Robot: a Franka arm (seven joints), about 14 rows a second.
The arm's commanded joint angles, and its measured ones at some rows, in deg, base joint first. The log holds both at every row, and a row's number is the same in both.
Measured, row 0:
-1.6 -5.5 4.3 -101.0 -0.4 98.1 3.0
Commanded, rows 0 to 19:
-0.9 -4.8 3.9 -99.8 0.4 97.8 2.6
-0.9 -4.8 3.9 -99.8 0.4 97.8 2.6
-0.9 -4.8 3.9 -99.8 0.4 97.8 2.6
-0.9 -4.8 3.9 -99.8 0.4 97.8 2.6
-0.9 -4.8 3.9 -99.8 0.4 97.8 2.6
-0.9 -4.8 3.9 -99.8 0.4 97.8 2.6
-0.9 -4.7 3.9 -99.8 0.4 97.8 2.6
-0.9 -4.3 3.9 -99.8 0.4 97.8 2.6
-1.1 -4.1 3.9 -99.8 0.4 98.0 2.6
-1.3 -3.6 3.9 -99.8 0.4 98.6 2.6
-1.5 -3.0 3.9 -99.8 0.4 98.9 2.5
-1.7 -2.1 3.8 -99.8 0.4 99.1 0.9
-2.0 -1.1 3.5 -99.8 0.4 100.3 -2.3
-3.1 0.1 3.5 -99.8 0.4 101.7 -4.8
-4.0 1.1 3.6 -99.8 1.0 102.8 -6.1
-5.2 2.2 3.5 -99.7 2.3 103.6 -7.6
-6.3 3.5 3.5 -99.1 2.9 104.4 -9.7
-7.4 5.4 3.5 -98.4 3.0 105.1 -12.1
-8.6 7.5 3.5 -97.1 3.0 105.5 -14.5
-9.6 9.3 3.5 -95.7 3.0 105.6 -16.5
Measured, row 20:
-7.3 5.0 3.0 -100.1 1.9 106.1 -12.5
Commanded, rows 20 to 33:
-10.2 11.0 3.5 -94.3 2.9 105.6 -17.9
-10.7 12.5 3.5 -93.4 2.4 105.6 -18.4
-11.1 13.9 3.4 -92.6 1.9 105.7 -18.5
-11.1 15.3 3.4 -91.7 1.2 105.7 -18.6
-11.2 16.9 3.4 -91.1 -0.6 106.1 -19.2
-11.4 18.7 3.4 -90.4 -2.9 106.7 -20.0
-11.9 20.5 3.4 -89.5 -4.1 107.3 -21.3
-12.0 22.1 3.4 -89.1 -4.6 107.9 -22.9
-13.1 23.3 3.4 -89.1 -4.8 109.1 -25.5
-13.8 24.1 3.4 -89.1 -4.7 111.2 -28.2
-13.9 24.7 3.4 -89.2 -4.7 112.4 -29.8
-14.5 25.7 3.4 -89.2 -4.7 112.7 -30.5
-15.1 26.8 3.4 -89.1 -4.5 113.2 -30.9
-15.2 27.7 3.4 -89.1 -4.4 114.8 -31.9
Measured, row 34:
-14.0 25.5 2.6 -91.0 -3.6 113.8 -30.0
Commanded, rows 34 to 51:
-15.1 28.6 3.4 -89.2 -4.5 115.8 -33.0
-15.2 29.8 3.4 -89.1 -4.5 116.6 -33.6
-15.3 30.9 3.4 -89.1 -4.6 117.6 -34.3
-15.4 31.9 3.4 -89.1 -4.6 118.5 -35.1
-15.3 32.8 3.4 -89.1 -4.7 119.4 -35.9
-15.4 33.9 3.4 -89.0 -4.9 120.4 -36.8
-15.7 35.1 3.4 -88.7 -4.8 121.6 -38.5
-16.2 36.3 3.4 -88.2 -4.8 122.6 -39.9
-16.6 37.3 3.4 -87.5 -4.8 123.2 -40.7
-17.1 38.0 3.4 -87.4 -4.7 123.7 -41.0
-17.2 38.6 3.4 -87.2 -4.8 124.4 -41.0
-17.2 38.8 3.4 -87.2 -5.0 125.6 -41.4
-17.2 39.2 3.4 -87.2 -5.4 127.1 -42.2
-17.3 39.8 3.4 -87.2 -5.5 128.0 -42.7
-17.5 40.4 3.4 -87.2 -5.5 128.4 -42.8
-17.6 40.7 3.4 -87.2 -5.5 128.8 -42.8
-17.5 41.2 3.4 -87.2 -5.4 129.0 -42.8
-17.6 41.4 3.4 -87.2 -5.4 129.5 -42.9
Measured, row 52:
-16.5 39.9 2.5 -88.9 -3.9 129.1 -42.3
